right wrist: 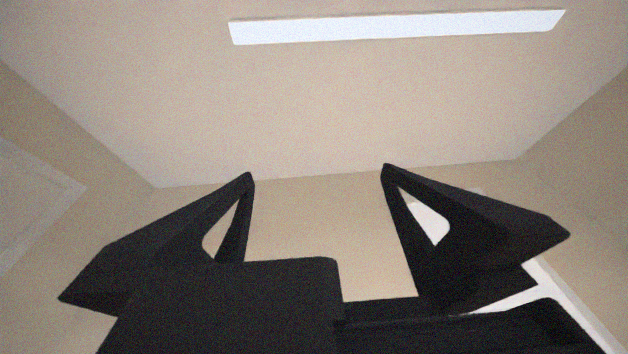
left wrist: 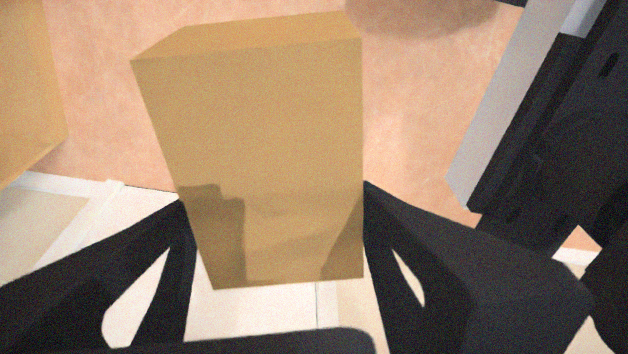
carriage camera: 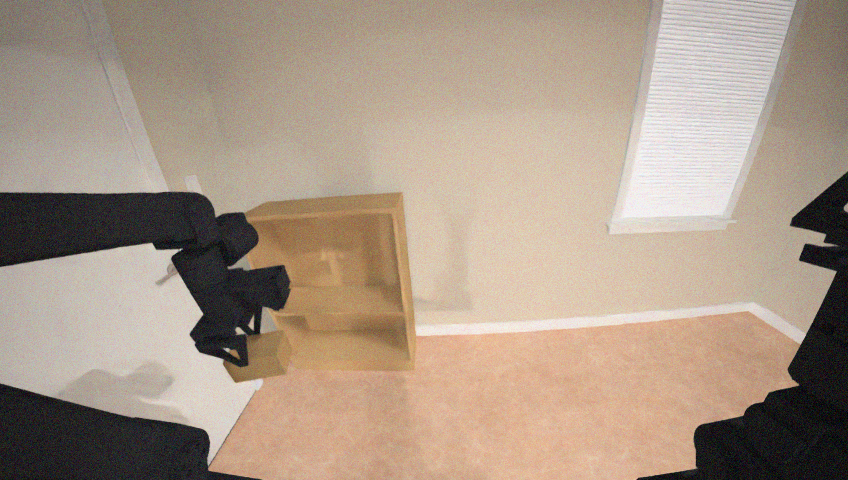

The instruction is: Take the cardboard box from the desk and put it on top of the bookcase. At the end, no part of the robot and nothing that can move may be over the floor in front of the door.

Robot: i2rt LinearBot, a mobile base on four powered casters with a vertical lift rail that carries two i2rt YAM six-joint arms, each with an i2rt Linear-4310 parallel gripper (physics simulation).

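Places are measured from the left arm's base along level axes (x ahead, y left, z up), in metres.
Where they show: left gripper, fingertip midpoint: (left wrist: 277, 202) (carriage camera: 250, 351); right gripper, fingertip midpoint: (right wrist: 317, 174); left arm's base, link origin: (left wrist: 572, 148).
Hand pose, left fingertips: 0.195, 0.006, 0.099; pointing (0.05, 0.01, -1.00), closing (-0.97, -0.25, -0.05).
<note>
Each offset is from my left fingertips to the top centre of the thing, as dx, dy, dz. "spot": to the spot under its first point. Level surfaces: height alone.
My left gripper (carriage camera: 252, 347) (left wrist: 277, 202) is shut on the tan cardboard box {+0.003, -0.012, +0.011} (carriage camera: 264, 356) (left wrist: 280, 125) and holds it in the air. In the carriage view the box shows at the lower left, overlapping the lower left corner of the wooden bookcase (carriage camera: 333, 205) (left wrist: 25, 90). The bookcase stands against the back wall, and my left arm hides part of its left side. Its top board shows higher in the picture than the box. My right gripper (carriage camera: 803, 239) (right wrist: 317, 174) is open, with nothing between its fingers. The desk does not show in these views.
The white door (carriage camera: 47, 309) with its handle {spot: +0.475, +0.814, -0.121} (carriage camera: 168, 272) is at the left, behind my left arm. The orange-pink floor {dz -1.044} (carriage camera: 505, 404) (left wrist: 415, 100) lies below. A window (carriage camera: 702, 118) with blinds is at the upper right. A ceiling light (right wrist: 395, 27) shows in the right wrist view.
</note>
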